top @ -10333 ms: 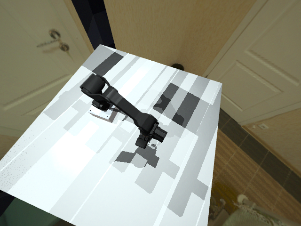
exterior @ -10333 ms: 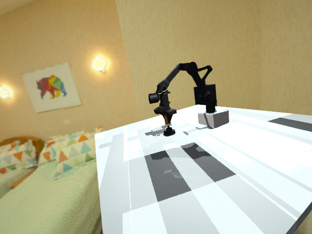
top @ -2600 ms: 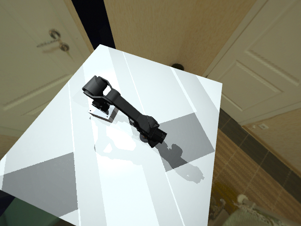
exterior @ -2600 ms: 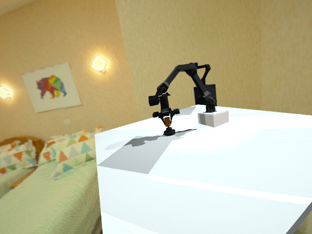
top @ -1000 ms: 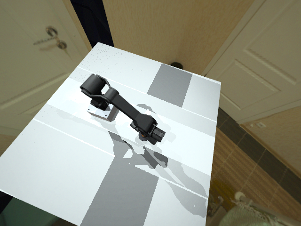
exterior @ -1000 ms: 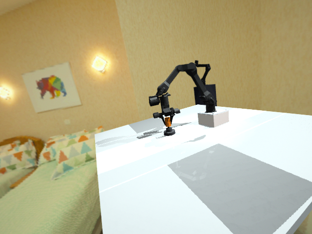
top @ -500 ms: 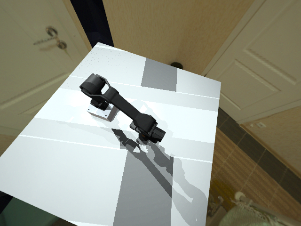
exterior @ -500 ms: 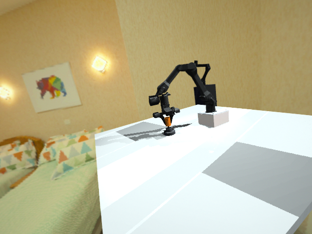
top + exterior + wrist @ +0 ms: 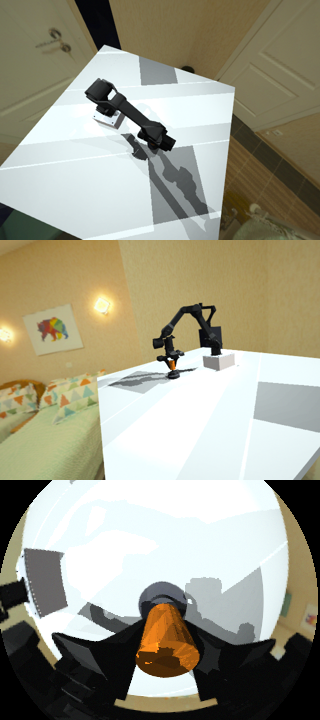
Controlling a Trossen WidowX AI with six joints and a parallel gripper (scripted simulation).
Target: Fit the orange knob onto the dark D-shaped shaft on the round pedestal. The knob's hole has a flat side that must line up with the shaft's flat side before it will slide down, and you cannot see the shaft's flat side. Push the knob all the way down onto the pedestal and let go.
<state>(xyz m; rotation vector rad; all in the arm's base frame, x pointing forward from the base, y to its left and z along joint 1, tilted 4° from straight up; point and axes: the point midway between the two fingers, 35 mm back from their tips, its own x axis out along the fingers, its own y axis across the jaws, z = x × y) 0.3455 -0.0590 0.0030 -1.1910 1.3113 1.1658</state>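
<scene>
Now: gripper tip 2 cm below the orange knob. From my gripper tip the other things lie so: dark round pedestal (4 cm below).
</scene>
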